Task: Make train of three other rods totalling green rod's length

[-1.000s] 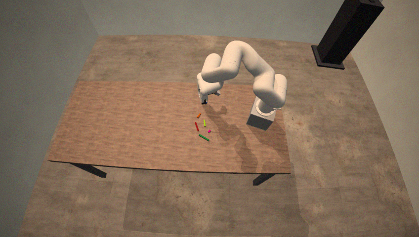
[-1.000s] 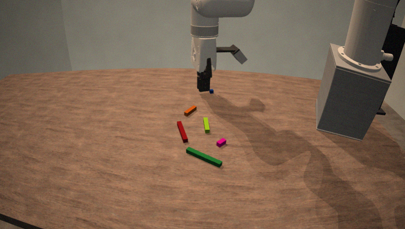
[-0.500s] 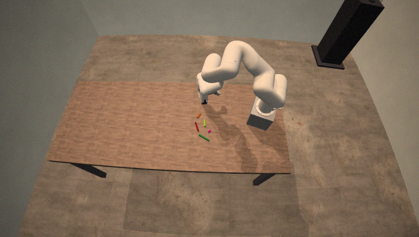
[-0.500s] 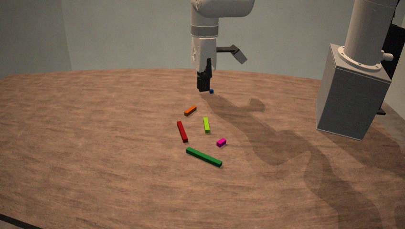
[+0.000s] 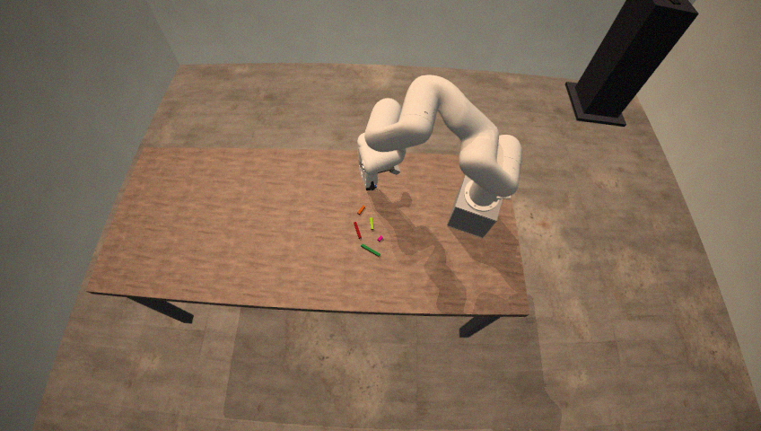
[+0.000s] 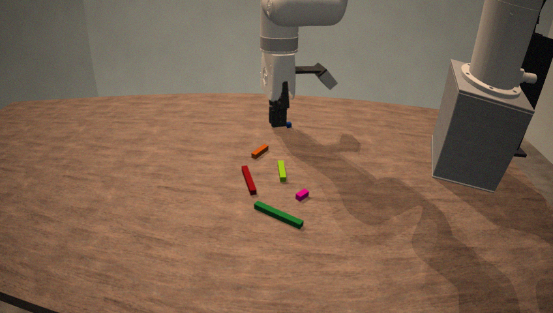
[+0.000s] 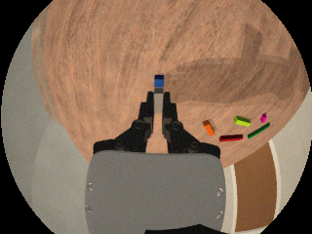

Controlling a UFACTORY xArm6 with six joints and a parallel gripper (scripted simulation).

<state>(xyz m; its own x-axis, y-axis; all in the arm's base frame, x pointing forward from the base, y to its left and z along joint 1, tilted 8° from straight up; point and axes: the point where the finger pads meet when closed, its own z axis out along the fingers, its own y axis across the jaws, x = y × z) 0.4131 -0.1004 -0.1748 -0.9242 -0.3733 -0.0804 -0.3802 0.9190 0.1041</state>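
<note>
My gripper is now 2 cm past the small blue rod, 1 cm to the left of it and 2 cm above it. From my hand the other things lie so: grey rod (2 cm below); orange rod (2 cm ahead, 11 cm to the left, 2 cm below); lime rod (2 cm behind, 16 cm to the left, 2 cm below).
</note>
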